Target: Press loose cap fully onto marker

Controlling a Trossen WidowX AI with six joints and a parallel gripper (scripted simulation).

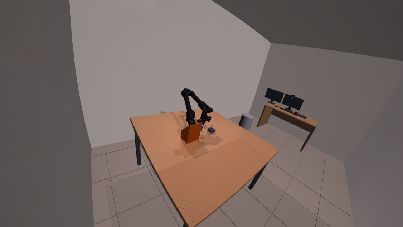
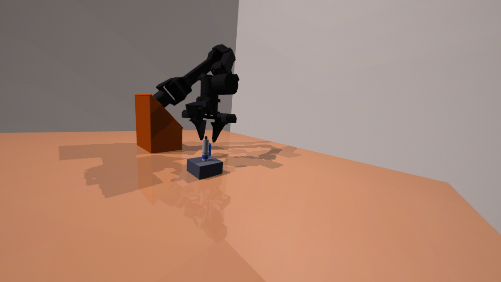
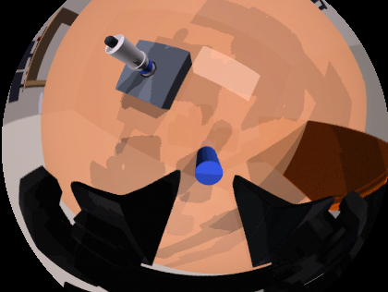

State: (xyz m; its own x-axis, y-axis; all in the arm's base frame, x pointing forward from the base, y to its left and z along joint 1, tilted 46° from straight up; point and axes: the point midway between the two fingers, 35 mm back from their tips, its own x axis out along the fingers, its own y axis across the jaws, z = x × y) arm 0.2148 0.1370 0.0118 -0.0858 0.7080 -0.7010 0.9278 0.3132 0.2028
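Right now the marker cap is 4 cm below my gripper tip. From my gripper tip the other things lie so: holder block: 11 cm ahead, 7 cm to the right, 4 cm below.
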